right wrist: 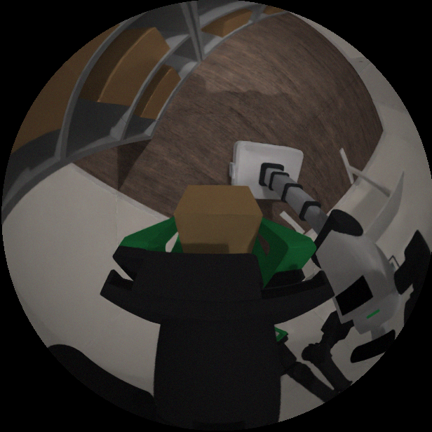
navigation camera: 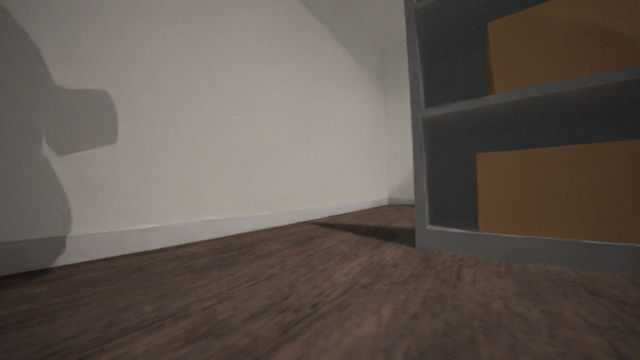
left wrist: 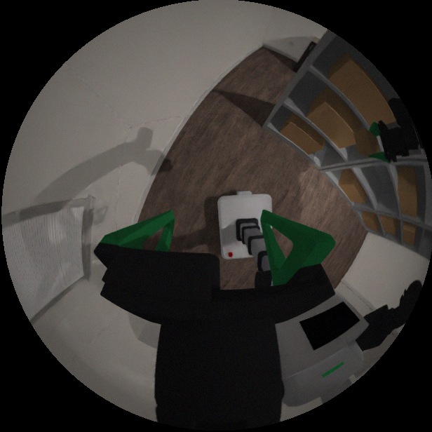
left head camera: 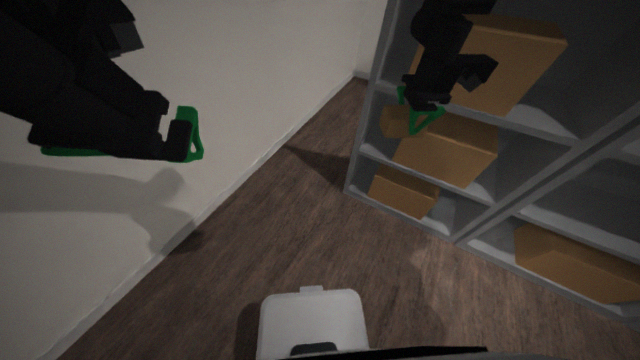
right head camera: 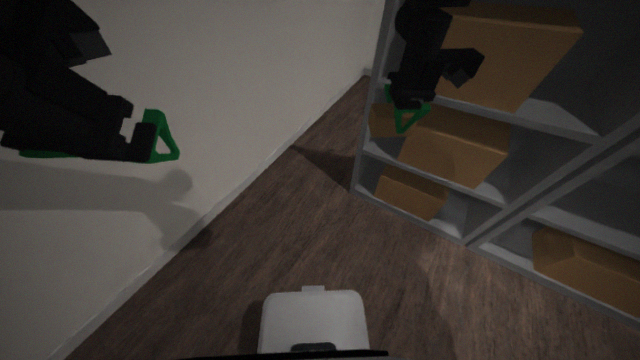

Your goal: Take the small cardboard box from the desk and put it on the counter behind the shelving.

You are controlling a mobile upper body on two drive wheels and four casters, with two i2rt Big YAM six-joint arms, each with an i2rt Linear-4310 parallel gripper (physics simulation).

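Frame: origin at the left arm's base, x left, y back, z up, level; metres.
Seen in the pictures: left gripper, fingertip midpoint: [left head camera: 167, 152] [right head camera: 145, 153]; right gripper, fingertip midpoint: [left head camera: 407, 126] [right head camera: 396, 125].
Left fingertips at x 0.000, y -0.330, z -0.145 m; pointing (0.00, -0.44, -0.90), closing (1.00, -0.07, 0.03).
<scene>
A point is followed by its place in that frame.
The small cardboard box [left head camera: 392, 122] @[x -0.395, y -0.464, z -0.190 m] [right head camera: 381, 121] @[x -0.403, y -0.464, z -0.190 m] [left wrist: 366, 142] [right wrist: 218, 215] is held in the air between the green fingers of my right gripper [left head camera: 414, 112] [left wrist: 366, 146], which is shut on it. In the head views it hangs in front of the grey shelving [left head camera: 462, 233] @[x -1.299, y -0.633, z -1.240 m] [right head camera: 472, 237] @[x -1.300, y -0.631, z -1.258 m] [navigation camera: 418, 175] @[x -0.560, y -1.121, z -1.131 m]. My left gripper [left wrist: 217, 214] is open and empty, near the wall at the left of the head views. Part of a white desk [right wrist: 369, 181] shows at the right of the right wrist view. I cannot make out the counter.
Larger cardboard boxes [left head camera: 445, 150] [navigation camera: 555, 192] stand on the shelves. A pale wall [left head camera: 270, 55] @[x 0.018, y -1.782, z -0.553 m] [navigation camera: 225, 110] @[x 0.326, y -1.315, z -0.761 m] runs along the left, and a floor passage [left head camera: 320, 145] [navigation camera: 350, 220] leads between it and the shelving's end. The white base [left head camera: 312, 320] @[x -0.224, y -0.192, z -1.150 m] shows at the bottom.
</scene>
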